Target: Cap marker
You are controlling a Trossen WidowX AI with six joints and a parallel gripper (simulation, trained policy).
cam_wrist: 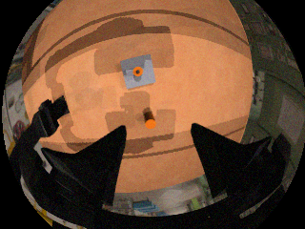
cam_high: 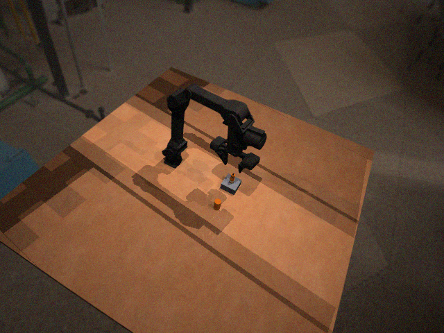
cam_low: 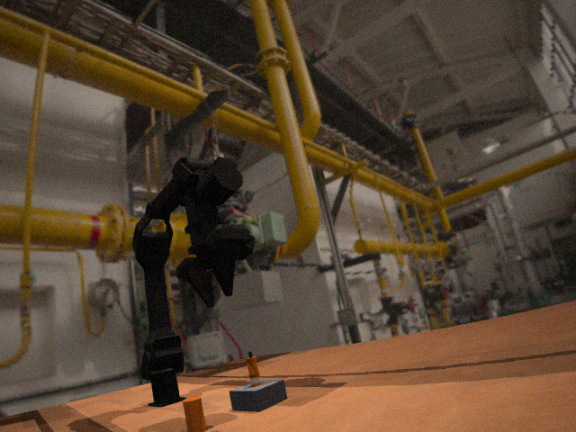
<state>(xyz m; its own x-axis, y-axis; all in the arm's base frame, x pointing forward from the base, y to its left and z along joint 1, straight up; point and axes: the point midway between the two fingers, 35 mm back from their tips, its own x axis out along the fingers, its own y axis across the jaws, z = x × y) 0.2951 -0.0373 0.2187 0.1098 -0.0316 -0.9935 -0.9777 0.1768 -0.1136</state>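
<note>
The orange cap lies 10 mm behind my gripper tip, 80 mm to the right of it and 160 mm below it. Also, from my gripper tip: orange marker: 10 mm behind, 50 mm to the left, 120 mm below; holder block: 10 mm behind, 50 mm to the left, 170 mm below.
</note>
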